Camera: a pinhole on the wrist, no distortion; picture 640 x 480 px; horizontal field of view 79.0 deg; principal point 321.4 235.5 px. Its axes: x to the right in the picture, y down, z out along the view. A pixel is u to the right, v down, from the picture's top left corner.
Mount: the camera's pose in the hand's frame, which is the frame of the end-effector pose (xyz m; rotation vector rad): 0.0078 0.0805 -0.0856 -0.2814 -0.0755 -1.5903
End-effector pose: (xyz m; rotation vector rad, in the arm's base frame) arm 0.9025 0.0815 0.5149 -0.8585 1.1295 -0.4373
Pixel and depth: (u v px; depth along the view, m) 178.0 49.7 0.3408
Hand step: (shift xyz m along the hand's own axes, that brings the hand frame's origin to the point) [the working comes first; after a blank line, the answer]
In the camera's frame: -0.1259 -0.1631 0.3408

-0.1069 0.2859 0.2357
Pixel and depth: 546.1 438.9 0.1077
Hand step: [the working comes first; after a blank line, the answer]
In the camera's frame: 0.0623 0.0564 0.1077

0.0771 0.0412 0.0254
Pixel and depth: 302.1 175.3 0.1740
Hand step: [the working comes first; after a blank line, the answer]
In the camera's frame: -0.0087 -0.0270 0.1740

0.0042 0.1287 0.0839
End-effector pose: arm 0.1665 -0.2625 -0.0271 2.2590 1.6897 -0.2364
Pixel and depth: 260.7 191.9 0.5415
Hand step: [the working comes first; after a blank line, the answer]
In the camera's frame: -0.0847 -0.0608 0.5415

0.0204 0.2858 0.4260
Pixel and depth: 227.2 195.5 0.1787
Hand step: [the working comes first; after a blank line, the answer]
In the camera's frame: -0.0434 -0.0184 0.1787

0.0138 0.1632 0.0796
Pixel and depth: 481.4 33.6 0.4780
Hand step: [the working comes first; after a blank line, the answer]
In the camera's frame: 0.1970 -0.2486 0.4780

-0.1781 0.0055 0.4519
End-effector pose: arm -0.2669 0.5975 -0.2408 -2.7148 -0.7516 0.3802
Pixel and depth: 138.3 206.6 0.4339
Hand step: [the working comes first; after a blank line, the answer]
In the camera's frame: -0.2047 -0.0323 0.4339

0.0362 0.3776 0.2914
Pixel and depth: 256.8 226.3 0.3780
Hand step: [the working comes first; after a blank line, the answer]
In the camera's frame: -0.0629 -0.0090 0.3780

0.0499 0.2260 0.2665
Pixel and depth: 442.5 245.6 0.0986
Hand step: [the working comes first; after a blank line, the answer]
In the camera's frame: 0.0308 0.0026 0.0986

0.0230 0.0723 0.0163
